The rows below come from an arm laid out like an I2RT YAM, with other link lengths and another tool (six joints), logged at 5 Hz.
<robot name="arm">
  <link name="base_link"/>
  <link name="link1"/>
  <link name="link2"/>
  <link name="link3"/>
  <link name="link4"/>
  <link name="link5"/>
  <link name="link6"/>
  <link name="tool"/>
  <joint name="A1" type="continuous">
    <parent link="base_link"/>
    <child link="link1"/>
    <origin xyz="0 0 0.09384" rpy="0 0 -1.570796"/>
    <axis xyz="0 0 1"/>
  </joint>
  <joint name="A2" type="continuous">
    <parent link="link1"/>
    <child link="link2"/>
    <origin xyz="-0.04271 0.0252 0.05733" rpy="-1.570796 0 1.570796"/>
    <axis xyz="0 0 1"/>
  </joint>
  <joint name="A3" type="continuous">
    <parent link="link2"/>
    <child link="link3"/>
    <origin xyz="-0.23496 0 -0.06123" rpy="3.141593 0 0"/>
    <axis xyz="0 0 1"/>
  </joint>
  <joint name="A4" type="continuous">
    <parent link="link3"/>
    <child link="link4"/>
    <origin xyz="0.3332 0.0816 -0.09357" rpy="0 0 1.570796"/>
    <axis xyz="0 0 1"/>
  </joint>
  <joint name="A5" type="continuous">
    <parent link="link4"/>
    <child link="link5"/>
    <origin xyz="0.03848 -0.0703 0.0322" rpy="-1.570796 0 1.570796"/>
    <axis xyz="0 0 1"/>
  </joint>
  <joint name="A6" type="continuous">
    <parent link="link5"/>
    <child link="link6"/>
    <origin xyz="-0.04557 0 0.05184" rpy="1.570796 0 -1.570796"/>
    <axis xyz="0 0 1"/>
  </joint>
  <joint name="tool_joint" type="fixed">
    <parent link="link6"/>
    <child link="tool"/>
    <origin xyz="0.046 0.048 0.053" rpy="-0.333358 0 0.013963"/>
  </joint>
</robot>
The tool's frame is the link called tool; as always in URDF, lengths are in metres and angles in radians. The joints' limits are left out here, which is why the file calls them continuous.
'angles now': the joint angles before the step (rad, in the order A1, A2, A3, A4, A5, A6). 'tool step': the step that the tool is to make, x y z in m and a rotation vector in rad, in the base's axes. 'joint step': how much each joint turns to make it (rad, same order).
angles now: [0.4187, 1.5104, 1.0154, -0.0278, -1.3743, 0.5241]
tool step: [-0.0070, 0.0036, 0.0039, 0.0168, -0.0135, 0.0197]
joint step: [0.0139, -0.0267, -0.0244, 0.0467, -0.0097, 0.0303]
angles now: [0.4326, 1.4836, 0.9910, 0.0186, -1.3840, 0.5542]
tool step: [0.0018, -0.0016, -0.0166, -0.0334, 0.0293, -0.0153]
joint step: [-0.0023, 0.0403, 0.0074, -0.0543, 0.0202, -0.0475]
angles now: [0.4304, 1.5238, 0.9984, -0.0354, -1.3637, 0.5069]
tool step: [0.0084, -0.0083, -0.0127, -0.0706, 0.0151, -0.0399]
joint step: [-0.0168, 0.0531, 0.0553, -0.1809, 0.0537, -0.1398]
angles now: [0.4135, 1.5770, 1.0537, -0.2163, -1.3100, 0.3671]
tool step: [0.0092, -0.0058, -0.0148, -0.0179, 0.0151, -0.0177]
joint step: [-0.0204, 0.0519, 0.0175, -0.0216, 0.0054, -0.0363]
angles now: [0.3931, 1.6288, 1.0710, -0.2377, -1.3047, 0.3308]
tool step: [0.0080, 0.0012, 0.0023, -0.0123, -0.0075, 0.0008]
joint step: [-0.0020, 0.0352, 0.0528, -0.0577, 0.0085, -0.0440]
